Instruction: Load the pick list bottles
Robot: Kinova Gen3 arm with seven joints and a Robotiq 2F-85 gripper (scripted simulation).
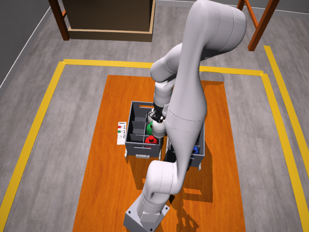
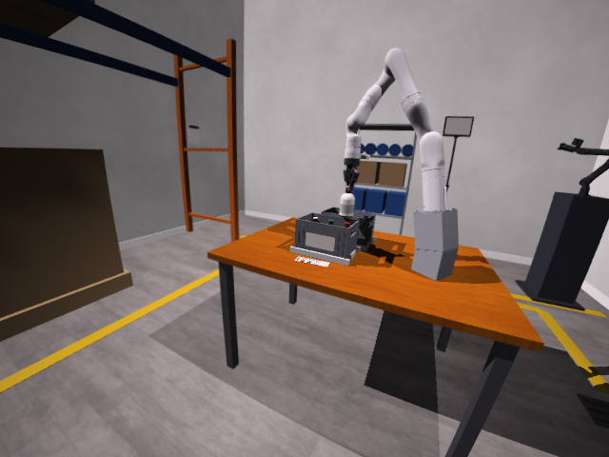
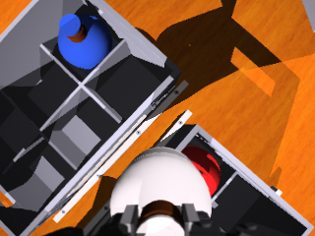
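Right now my hand is 250 mm above the red bottle, 40 mm to the right of it and 20 mm past it. Also, from my hand: pick list (330 mm below, 230 mm to the left, 90 mm ahead); blue bottle (250 mm below, 190 mm to the right, 70 mm behind); green bottle (250 mm below, 70 mm ahead, 40 mm to the left).
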